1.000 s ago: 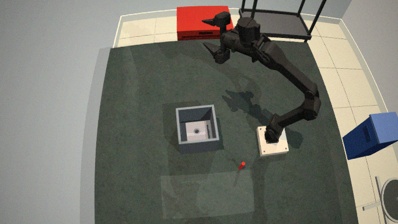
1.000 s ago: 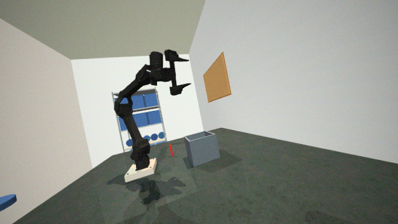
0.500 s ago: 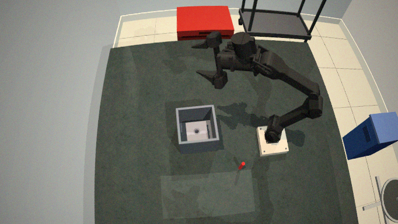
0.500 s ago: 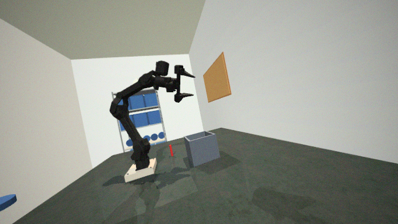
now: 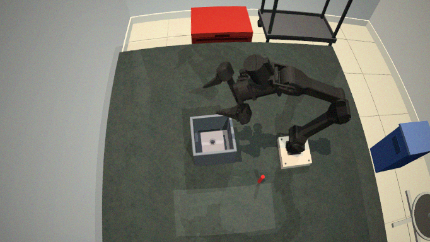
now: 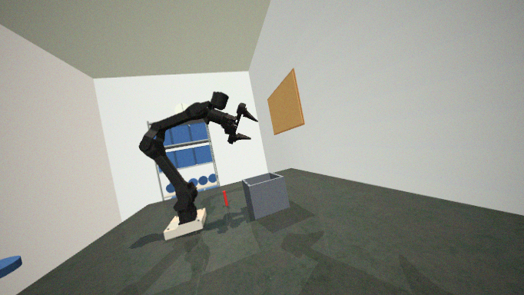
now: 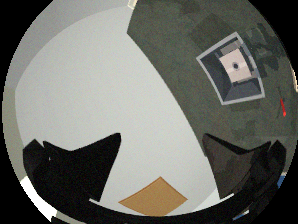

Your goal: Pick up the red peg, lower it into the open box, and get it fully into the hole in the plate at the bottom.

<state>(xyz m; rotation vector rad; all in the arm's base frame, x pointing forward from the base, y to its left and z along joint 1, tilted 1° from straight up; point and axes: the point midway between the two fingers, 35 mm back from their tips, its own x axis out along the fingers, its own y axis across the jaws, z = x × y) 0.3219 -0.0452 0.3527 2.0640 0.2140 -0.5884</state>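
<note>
Right now the red peg is 320 mm below my gripper tip, 190 mm behind it and 180 mm to the left of it. The rest, counted from my gripper tip: light grey plate 320 mm below, 10 mm to the left, 10 mm behind.
</note>
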